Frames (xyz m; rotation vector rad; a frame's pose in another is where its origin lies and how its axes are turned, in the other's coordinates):
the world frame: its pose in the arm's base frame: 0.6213 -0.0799 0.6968 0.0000 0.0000 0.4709
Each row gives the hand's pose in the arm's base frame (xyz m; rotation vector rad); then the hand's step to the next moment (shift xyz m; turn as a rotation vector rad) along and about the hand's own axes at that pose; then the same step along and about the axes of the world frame.
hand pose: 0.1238 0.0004 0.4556 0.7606 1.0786 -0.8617
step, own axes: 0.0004 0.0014 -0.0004 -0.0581 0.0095 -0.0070
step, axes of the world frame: 0.0014 0.0003 -0.0003 0.0034 0.0240 0.0541
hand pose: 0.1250 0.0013 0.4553 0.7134 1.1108 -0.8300
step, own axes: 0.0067 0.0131 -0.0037 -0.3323 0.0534 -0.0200
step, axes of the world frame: 0.0135 0.0025 -0.0064 0.0193 0.1179 0.3153
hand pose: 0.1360 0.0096 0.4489 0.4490 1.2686 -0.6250
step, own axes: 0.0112 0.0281 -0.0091 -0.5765 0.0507 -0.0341
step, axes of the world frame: 0.0235 0.0160 -0.0139 -0.0053 0.1883 0.5483
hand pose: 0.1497 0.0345 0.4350 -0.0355 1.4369 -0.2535
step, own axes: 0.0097 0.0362 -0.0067 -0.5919 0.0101 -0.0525
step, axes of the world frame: 0.0155 0.0305 -0.0168 -0.0439 0.1697 0.5679
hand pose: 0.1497 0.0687 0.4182 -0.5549 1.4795 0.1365
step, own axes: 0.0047 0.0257 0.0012 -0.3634 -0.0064 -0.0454
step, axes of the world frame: 0.0017 0.0235 -0.0114 -0.0404 0.0924 0.3521
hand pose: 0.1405 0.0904 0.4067 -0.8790 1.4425 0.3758
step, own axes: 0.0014 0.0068 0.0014 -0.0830 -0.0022 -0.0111
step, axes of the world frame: -0.0010 0.0061 -0.0035 -0.0097 0.0202 0.0807
